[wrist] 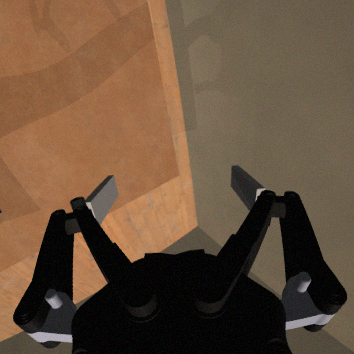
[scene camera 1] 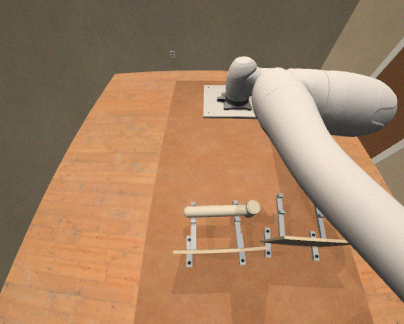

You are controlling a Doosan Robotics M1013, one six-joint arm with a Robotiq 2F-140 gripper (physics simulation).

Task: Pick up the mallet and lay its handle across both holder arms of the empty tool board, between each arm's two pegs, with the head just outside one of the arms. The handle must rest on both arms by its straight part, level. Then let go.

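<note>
The cream mallet [scene camera 1: 217, 210] lies across both holder arms of the left tool board [scene camera 1: 215, 251], its rounded handle end at the left and its head just right of that board's right arm. The right tool board [scene camera 1: 295, 240] is empty. Its left holder arm [scene camera 1: 281, 220] shows with small raised pegs; its right holder arm [scene camera 1: 321, 228] is partly hidden by the robot arm. My gripper [wrist: 173, 180] is open and empty, above the table's corner in the wrist view. The gripper does not show in the scene view, and the mallet does not show in the wrist view.
The robot's base stands on a white plate [scene camera 1: 215, 107] at the far end of the wooden table [scene camera 1: 90, 165] [wrist: 162, 207]. The large robot arm [scene camera 1: 310, 145] reaches over the table's right side. The table's edges and corner show beside the floor [wrist: 280, 100].
</note>
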